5 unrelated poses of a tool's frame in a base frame.
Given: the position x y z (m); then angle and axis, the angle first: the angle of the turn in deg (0 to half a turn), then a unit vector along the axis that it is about.
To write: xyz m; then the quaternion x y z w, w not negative. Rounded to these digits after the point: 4 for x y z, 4 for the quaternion.
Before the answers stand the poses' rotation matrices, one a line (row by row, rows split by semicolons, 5 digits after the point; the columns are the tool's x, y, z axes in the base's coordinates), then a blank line. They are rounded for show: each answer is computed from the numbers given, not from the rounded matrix.
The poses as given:
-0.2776, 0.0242, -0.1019, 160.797, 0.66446, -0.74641, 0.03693
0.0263, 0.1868, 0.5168, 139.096, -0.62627, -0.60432, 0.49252
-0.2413, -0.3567, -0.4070, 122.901, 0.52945, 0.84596, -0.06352
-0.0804, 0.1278, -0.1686, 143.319, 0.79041, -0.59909, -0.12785
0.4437, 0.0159, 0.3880, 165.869, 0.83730, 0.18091, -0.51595
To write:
-0.08591 -0.97647 -0.19779; -0.95218 0.13890 -0.27215; 0.29322 0.16496 -0.94171
-0.06715 0.34202 -0.93729; 0.98702 -0.11458 -0.11252; -0.14588 -0.93268 -0.32989
-0.11061 0.74452 0.65838; 0.63785 0.56119 -0.52746; -0.76218 0.36161 -0.53696
0.32380 -0.77691 -0.53997; -0.92965 -0.15523 -0.33414; 0.17578 0.61018 -0.77252
0.41118 0.42433 -0.80677; 0.17240 -0.90527 -0.38827; -0.89510 0.02056 -0.44539

-0.2776, 0.0242, -0.1019, 0.6552, -0.7360, 0.0364, 0.1668
0.0263, 0.1868, 0.5168, -0.5868, -0.5662, 0.4615, 0.3494
-0.2413, -0.3567, -0.4070, 0.4651, 0.7431, -0.0558, 0.4779
-0.0804, 0.1278, -0.1686, 0.7503, -0.5687, -0.1214, 0.3147
0.4437, 0.0159, 0.3880, 0.8309, 0.1795, -0.5120, 0.1230

